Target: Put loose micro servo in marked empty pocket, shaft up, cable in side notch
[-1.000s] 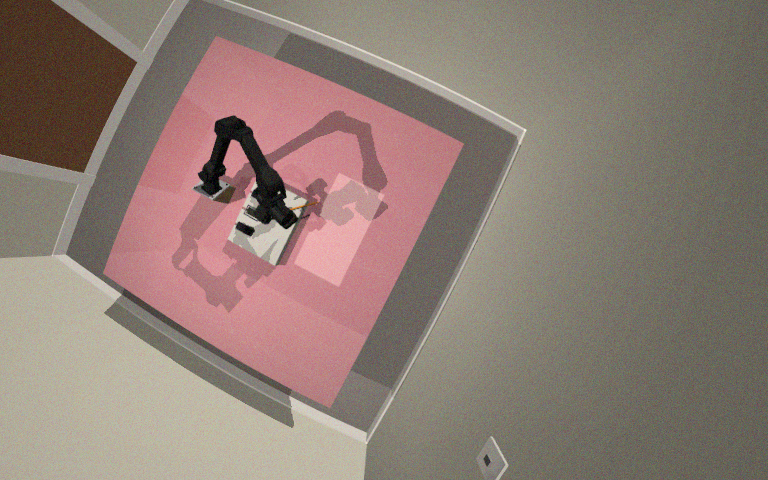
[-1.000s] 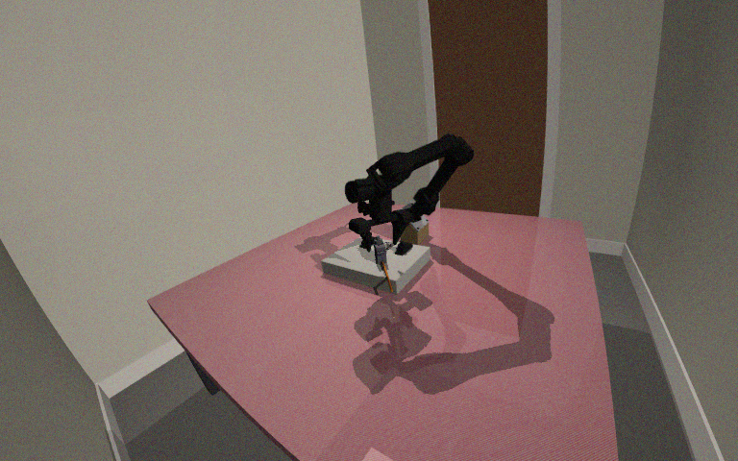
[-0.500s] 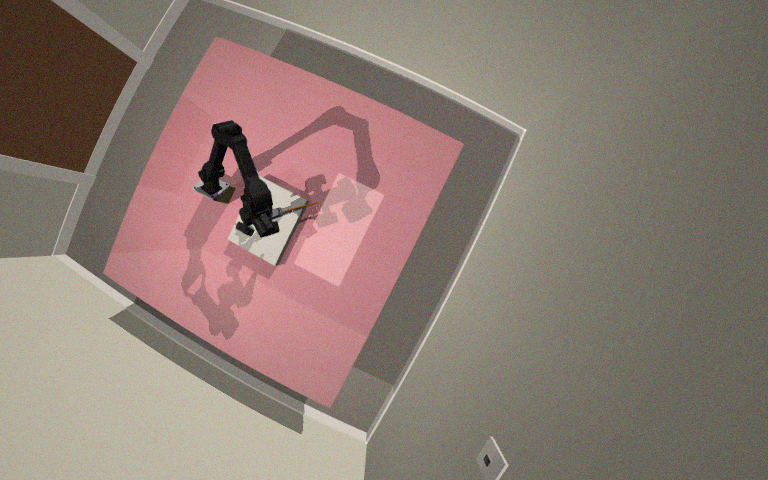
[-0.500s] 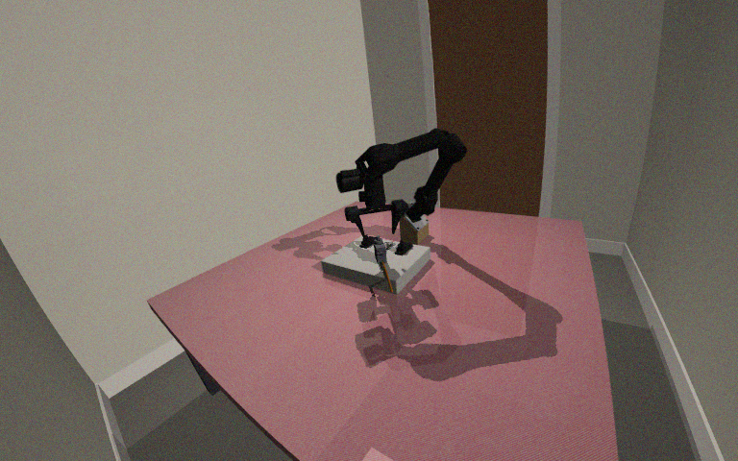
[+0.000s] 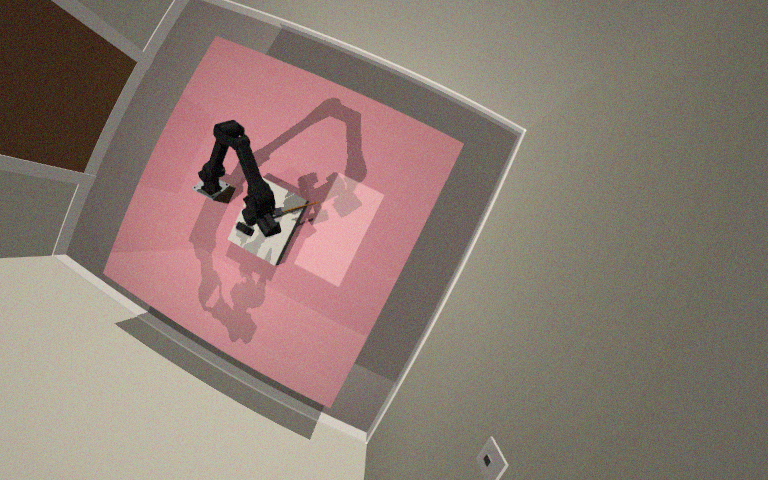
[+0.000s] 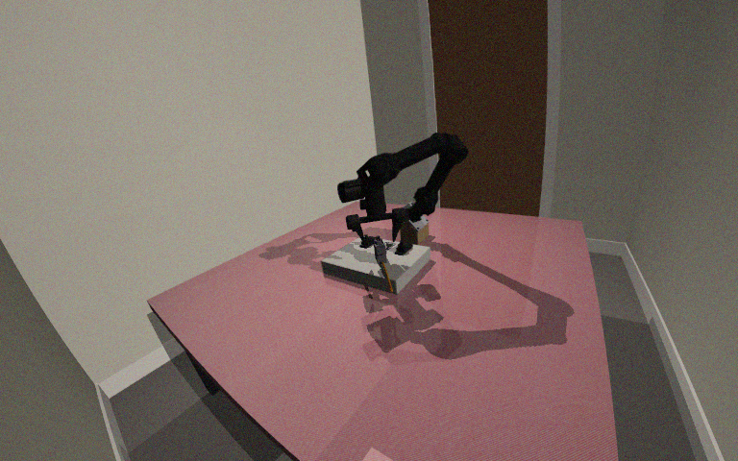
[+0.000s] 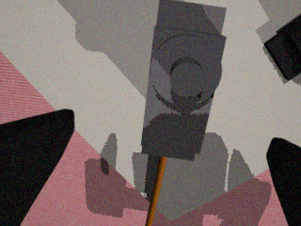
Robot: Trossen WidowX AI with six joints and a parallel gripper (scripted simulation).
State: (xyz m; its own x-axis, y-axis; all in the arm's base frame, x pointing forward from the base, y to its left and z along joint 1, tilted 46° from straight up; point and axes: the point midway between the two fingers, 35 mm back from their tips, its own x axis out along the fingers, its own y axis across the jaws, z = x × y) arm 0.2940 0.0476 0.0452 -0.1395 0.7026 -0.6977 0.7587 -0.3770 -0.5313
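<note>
The light grey deck lies 1 cm ahead of my gripper tip, 5 cm to the right of it and 9 cm below it.
</note>
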